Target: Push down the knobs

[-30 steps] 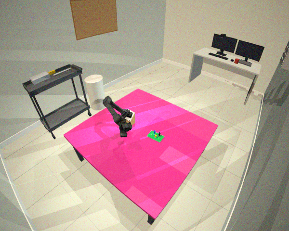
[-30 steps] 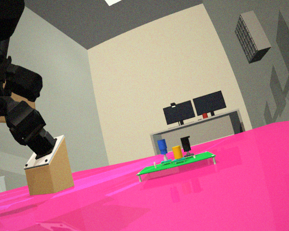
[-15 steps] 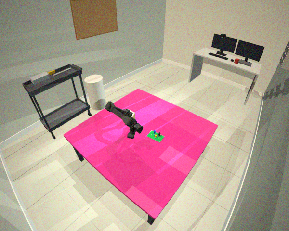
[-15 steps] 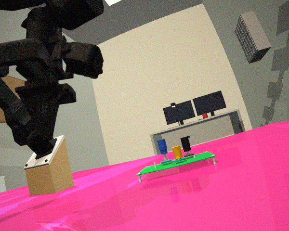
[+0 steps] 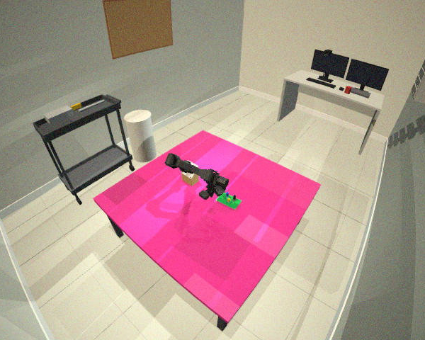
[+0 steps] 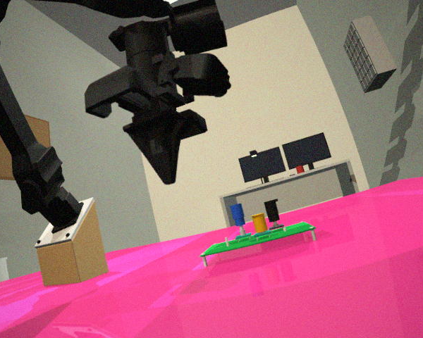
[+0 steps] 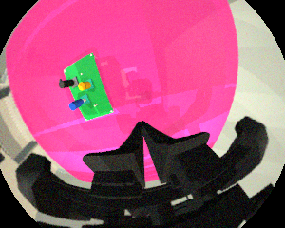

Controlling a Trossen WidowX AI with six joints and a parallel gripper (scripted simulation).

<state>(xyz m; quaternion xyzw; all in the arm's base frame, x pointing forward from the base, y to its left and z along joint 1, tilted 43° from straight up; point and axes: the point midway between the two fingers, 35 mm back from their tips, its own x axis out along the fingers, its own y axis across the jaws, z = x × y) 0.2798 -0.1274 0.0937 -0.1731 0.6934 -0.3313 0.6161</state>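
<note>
Right now the blue knob is 13 cm to the left of my gripper tip, 6 cm below it and 6 cm ahead of it. Also, from my gripper tip: black knob (14 cm to the left, 11 cm ahead, 6 cm below).
</note>
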